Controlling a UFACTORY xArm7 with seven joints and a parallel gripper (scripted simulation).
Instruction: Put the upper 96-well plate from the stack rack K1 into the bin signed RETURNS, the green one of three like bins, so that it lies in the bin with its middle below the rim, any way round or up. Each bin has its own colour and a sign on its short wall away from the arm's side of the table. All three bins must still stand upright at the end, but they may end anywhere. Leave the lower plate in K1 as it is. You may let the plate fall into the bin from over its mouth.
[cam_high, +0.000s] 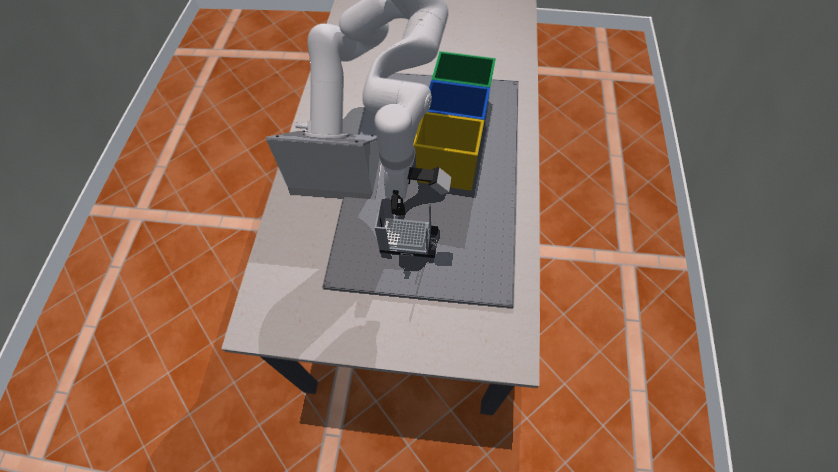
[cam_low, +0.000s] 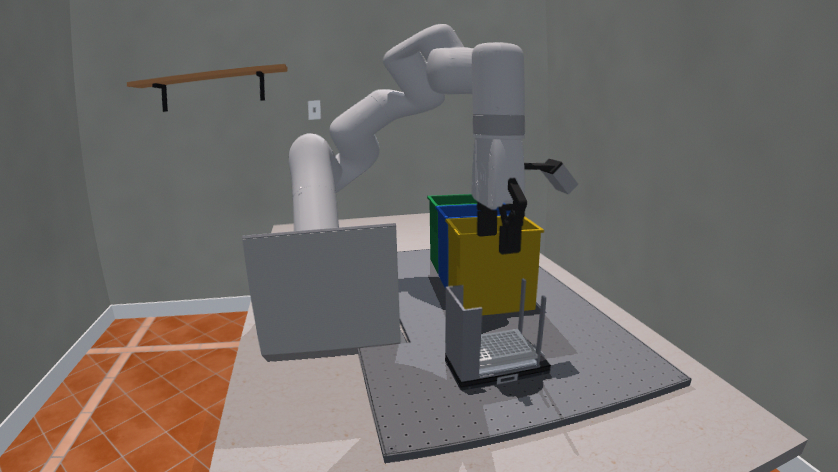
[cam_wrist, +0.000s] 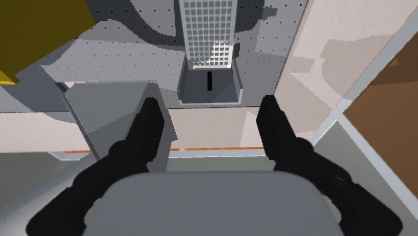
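The 96-well plate is 210 mm below my hand. The rest, counted from my hand: yellow bin 130 mm ahead, 250 mm to the left, 140 mm below; then blue bin 150 mm ahead, 380 mm to the left, 140 mm below; then green bin 180 mm ahead, 500 mm to the left, 140 mm below.
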